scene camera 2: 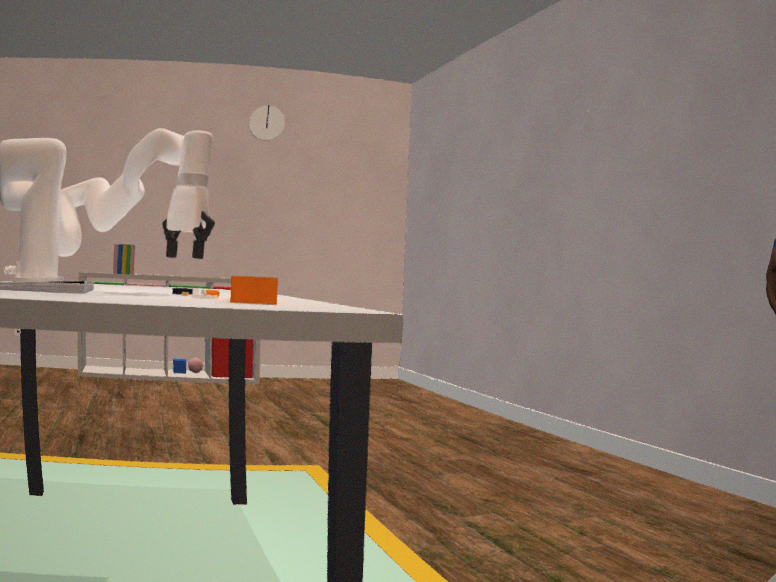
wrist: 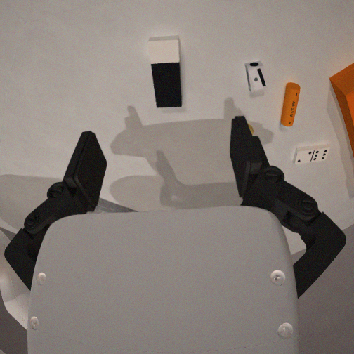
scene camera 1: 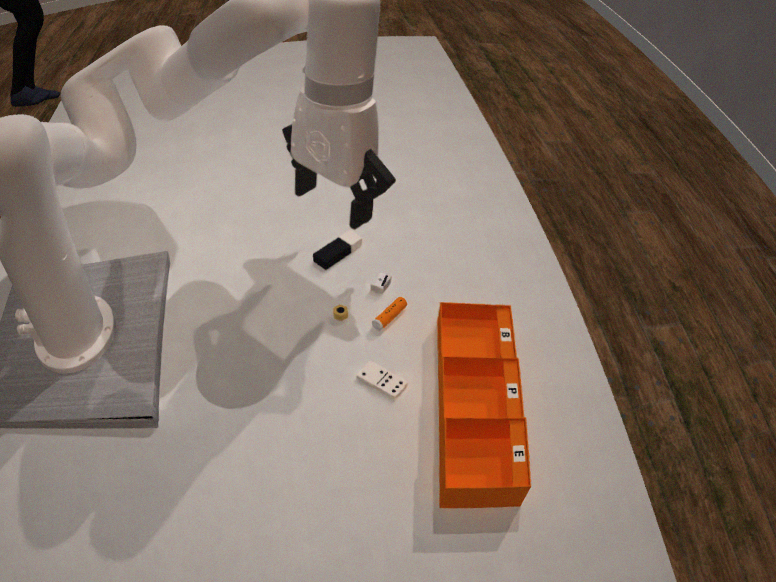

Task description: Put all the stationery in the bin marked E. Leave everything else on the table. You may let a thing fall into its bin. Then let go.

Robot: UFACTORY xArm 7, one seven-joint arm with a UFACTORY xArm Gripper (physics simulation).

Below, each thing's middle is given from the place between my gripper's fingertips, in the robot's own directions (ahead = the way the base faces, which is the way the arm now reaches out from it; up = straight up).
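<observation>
I see that my gripper is 80 mm above the eraser (scene camera 1: pixel 347 243), while it is also 10 mm to the right of the eraser and 10 mm short of it.
</observation>
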